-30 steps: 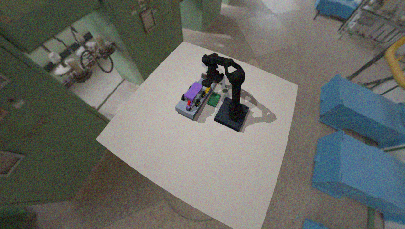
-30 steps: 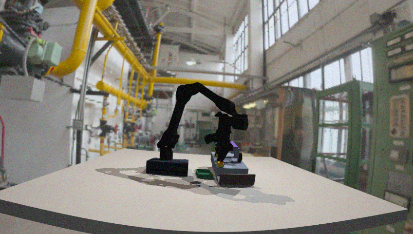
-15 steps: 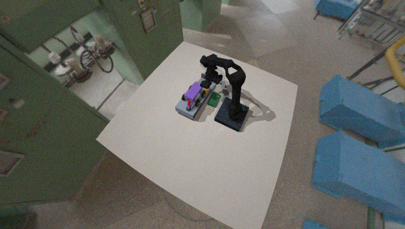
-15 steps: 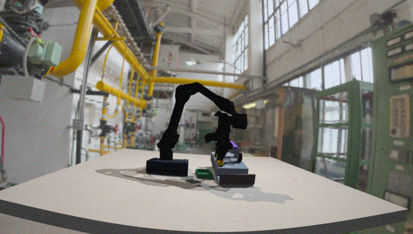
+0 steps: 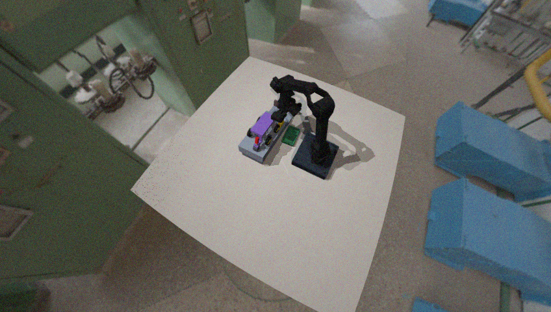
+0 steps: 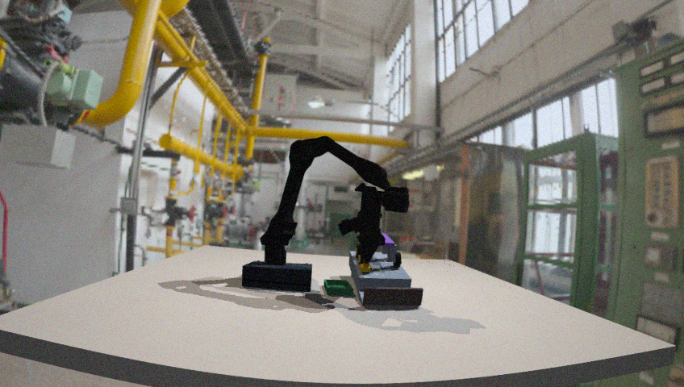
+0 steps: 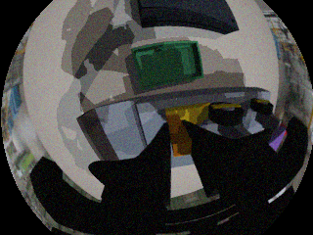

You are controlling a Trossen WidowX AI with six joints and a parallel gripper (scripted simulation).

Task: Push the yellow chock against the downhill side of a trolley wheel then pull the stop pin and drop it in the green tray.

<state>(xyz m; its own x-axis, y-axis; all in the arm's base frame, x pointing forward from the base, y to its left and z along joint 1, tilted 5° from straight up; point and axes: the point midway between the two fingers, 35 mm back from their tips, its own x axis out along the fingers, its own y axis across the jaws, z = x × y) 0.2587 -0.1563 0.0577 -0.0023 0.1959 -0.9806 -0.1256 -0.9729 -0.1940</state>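
The yellow chock is 20 mm to the left of my gripper tip and 10 mm below it. Round my gripper tip: trolley: 110 mm to the left, 70 mm ahead, 20 mm above; then tray: 100 mm below, 70 mm behind, 30 mm to the left; then dark brown block: 150 mm to the right, 60 mm below, 40 mm ahead.
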